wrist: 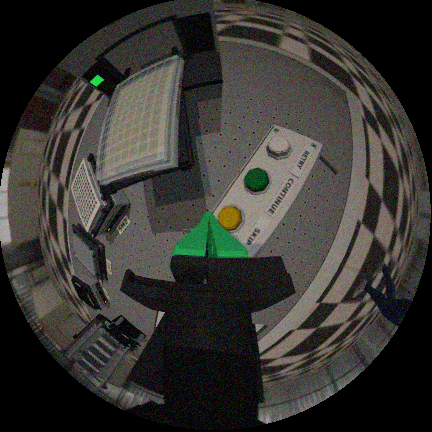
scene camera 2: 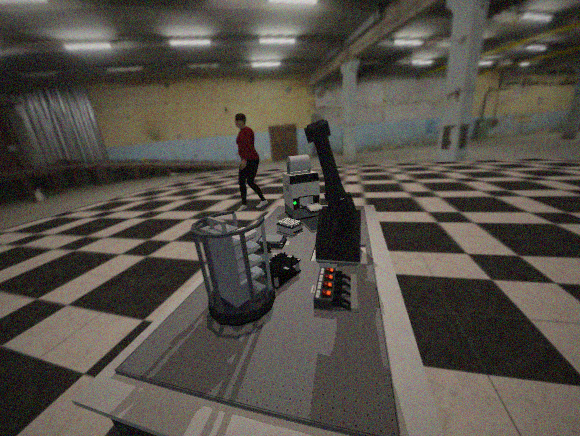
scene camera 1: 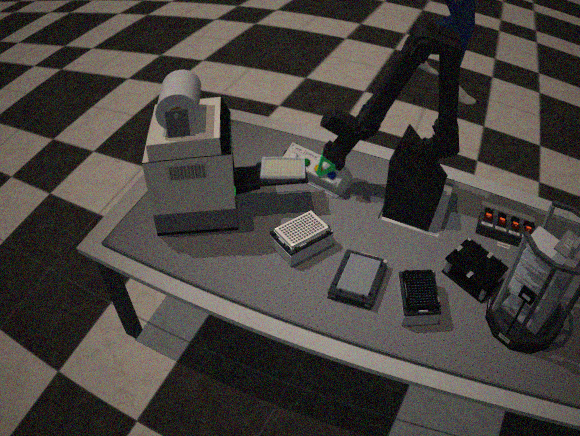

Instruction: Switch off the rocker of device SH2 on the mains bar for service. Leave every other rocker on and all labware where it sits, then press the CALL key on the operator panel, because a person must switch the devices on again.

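Pixels of known places: gripper, fingertip midpoint: (wrist: 207, 215) (scene camera 1: 318, 175); arm's base, origin of the base link: (scene camera 2: 345, 223) (scene camera 1: 419, 155).
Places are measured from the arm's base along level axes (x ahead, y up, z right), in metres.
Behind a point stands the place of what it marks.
My gripper (scene camera 1: 326, 166) (wrist: 207, 215) {x 0.147, y -0.092, z 0.279 m} is shut and empty, its green fingertips over the operator panel (wrist: 280, 170) {x 0.097, y -0.080, z 0.359 m}, close to the yellow SKIP key (wrist: 229, 218) {x 0.124, y -0.079, z 0.289 m}. A blue key (scene camera 1: 331, 176) {x 0.140, y -0.084, z 0.236 m} shows just beside the fingertips in scene camera 1; the gripper hides that part of the panel in the wrist view. The CALL label is not visible. The mains bar (scene camera 1: 500, 235) {x 0.069, y -0.126, z -0.335 m} (scene camera 2: 324, 301) {x 0.018, y -0.116, z -0.455 m} stands right of the arm base; several rockers glow orange, their labels too small to read. Device SH2 (scene camera 1: 300, 254) {x 0.441, y -0.118, z 0.177 m}, tagged by its label (wrist: 123, 226) {x 0.299, y -0.148, z 0.167 m}, bears a white well plate (scene camera 1: 301, 229) {x 0.387, y -0.083, z 0.204 m} (wrist: 88, 194) {x 0.357, y -0.082, z 0.215 m}.
A large grey device (scene camera 1: 192, 185) {x 0.486, y 0.030, z 0.488 m} (scene camera 2: 295, 192) {x 0.397, y 0.062, z 0.412 m} holds a clear-lidded plate (scene camera 1: 283, 170) {x 0.258, y -0.020, z 0.336 m} (wrist: 142, 120) {x 0.213, y -0.015, z 0.332 m} on its extended tray, left of the panel. A flat grey device (scene camera 1: 357, 275) {x 0.437, y -0.115, z 0.009 m}, a black rack (scene camera 1: 420, 292) {x 0.438, y -0.084, z -0.172 m}, a black device (scene camera 1: 475, 267) {x 0.277, y -0.090, z -0.289 m} and a round cage (scene camera 1: 520, 342) {x 0.452, y -0.111, z -0.494 m} (scene camera 2: 240, 312) {x 0.273, y -0.104, z -0.589 m} stand nearer the front.
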